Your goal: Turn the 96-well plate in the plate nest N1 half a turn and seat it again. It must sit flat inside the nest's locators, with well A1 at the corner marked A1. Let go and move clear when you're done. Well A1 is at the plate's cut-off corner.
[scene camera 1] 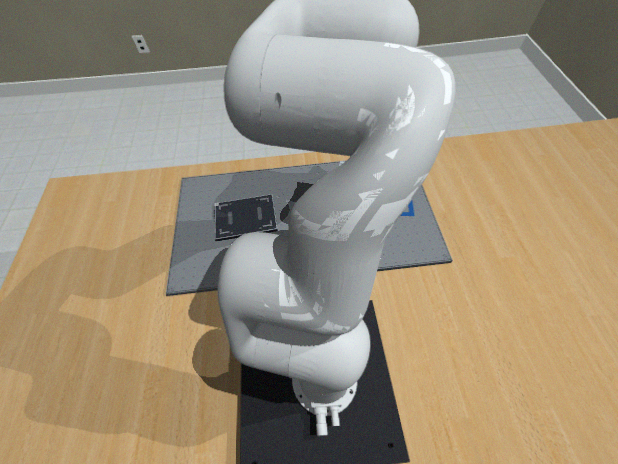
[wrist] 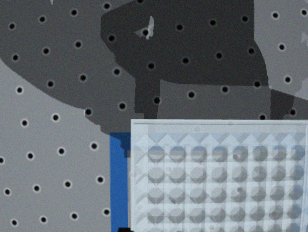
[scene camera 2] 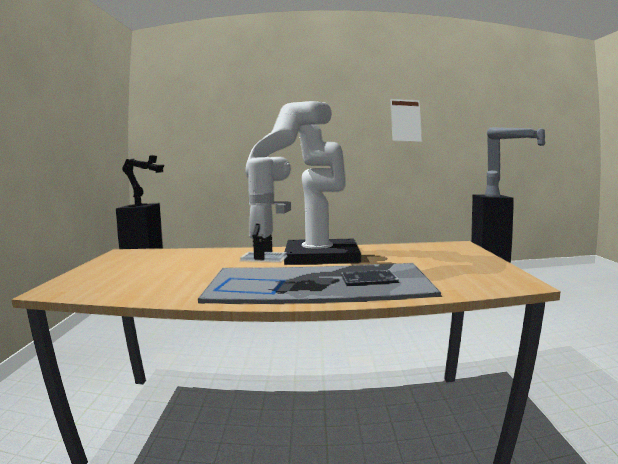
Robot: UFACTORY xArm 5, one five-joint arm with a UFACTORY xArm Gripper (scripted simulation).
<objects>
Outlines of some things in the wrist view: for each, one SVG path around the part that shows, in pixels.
A plate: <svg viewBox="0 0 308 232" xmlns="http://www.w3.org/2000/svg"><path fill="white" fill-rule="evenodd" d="M131 119L131 231L308 232L308 120Z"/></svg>
</objects>
